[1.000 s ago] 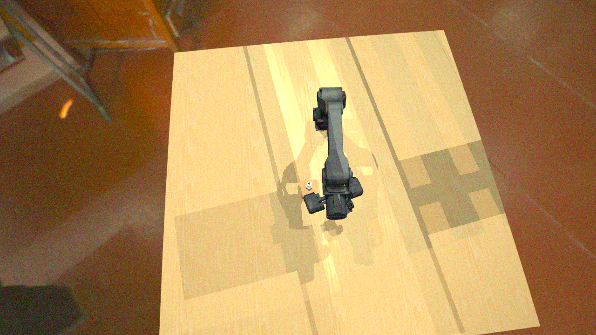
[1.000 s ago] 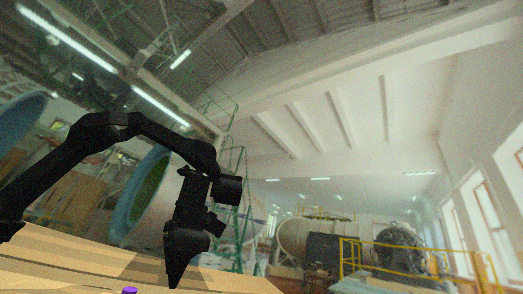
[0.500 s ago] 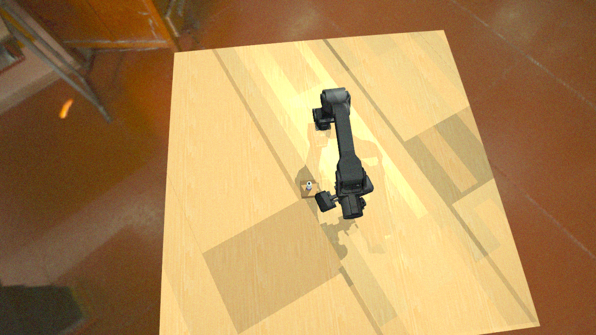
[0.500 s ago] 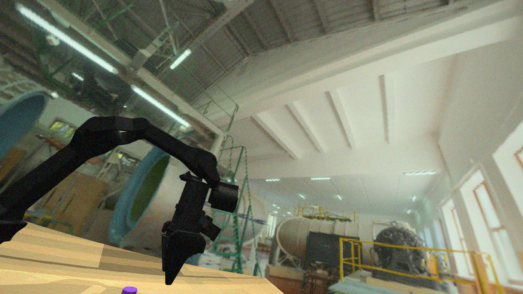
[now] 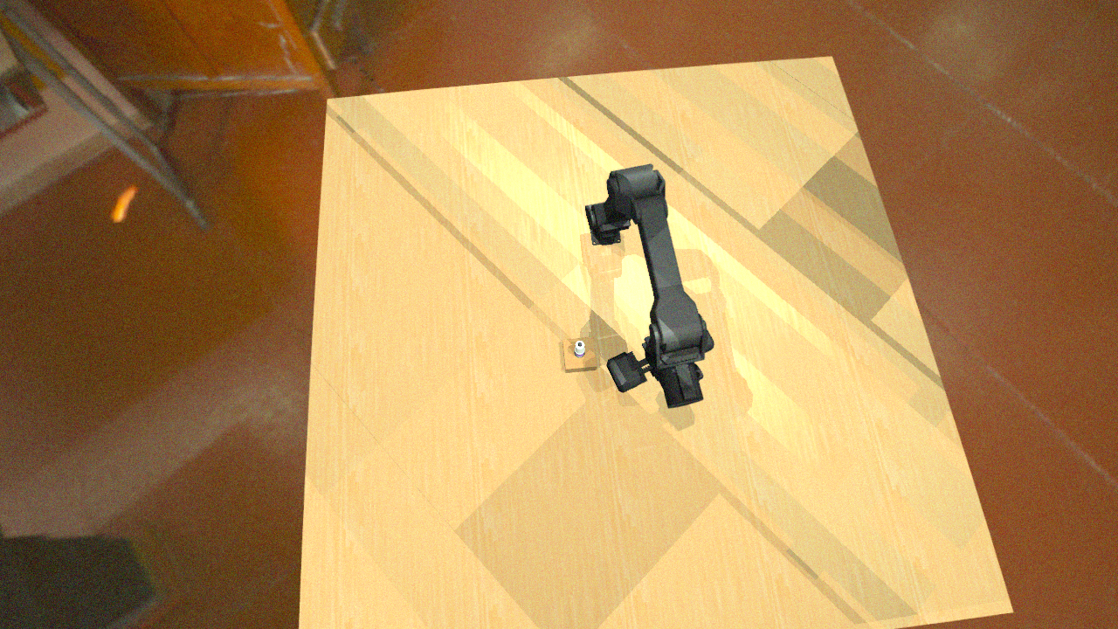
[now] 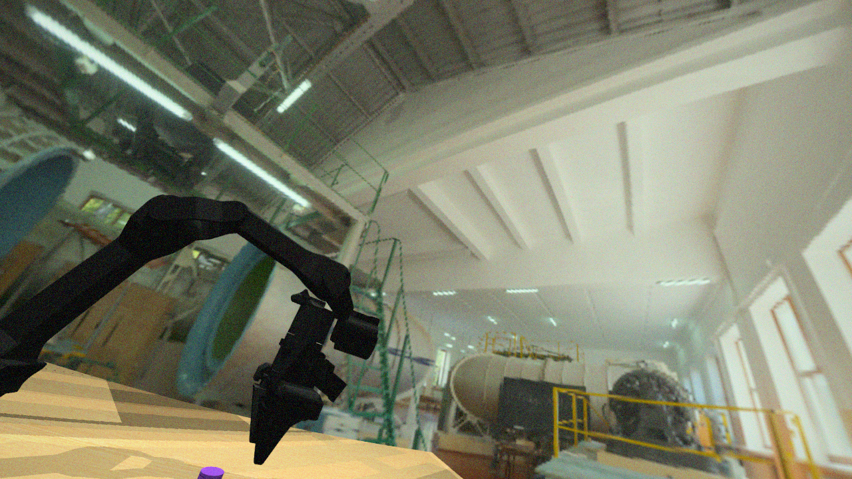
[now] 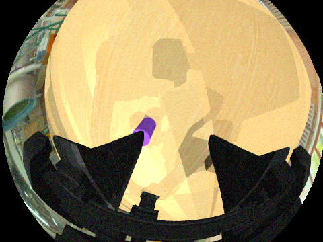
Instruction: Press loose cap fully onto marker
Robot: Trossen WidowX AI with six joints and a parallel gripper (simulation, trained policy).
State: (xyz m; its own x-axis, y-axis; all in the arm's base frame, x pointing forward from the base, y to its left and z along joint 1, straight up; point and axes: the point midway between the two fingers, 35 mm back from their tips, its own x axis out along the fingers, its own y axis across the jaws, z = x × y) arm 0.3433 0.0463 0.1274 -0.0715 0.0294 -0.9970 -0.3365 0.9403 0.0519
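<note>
Now: the purple cap 50 mm behind my gripper tip, 40 mm to the left of it and 70 mm below it. Round my gripper tip: tan holder block 50 mm behind, 140 mm to the right, 80 mm below.
</note>
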